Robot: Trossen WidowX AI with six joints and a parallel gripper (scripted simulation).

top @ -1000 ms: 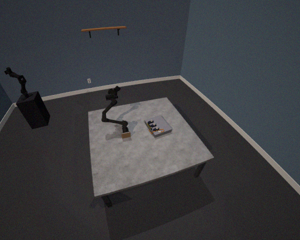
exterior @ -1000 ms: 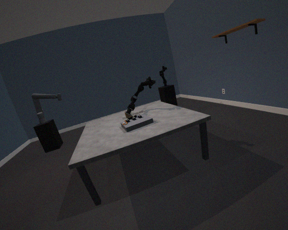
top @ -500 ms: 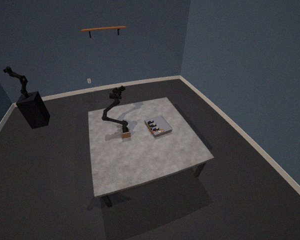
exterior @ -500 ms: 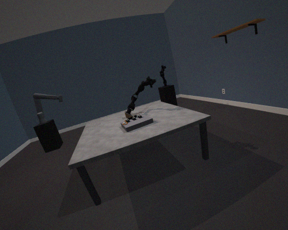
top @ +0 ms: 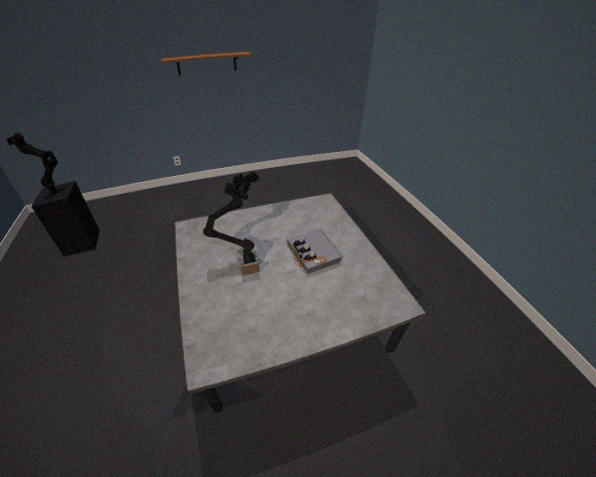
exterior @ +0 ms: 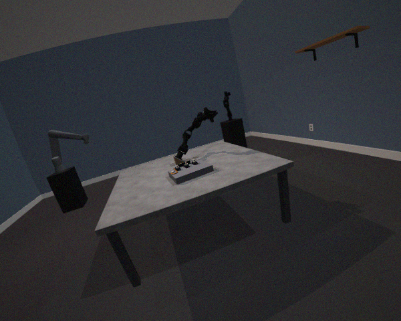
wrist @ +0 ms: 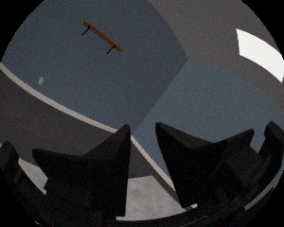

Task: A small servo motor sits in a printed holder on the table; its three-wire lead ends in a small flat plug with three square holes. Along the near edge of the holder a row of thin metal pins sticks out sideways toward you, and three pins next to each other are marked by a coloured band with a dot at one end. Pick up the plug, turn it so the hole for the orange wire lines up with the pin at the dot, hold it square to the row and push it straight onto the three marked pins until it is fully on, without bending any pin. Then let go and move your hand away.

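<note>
Right now my gripper tip is 46 cm to the left of the green strip, 35 cm above it and 17 cm short of it. The rest, counted from my gripper tip: grey printed holder: 45 cm to the right, 38 cm below, 32 cm ahead.
</note>
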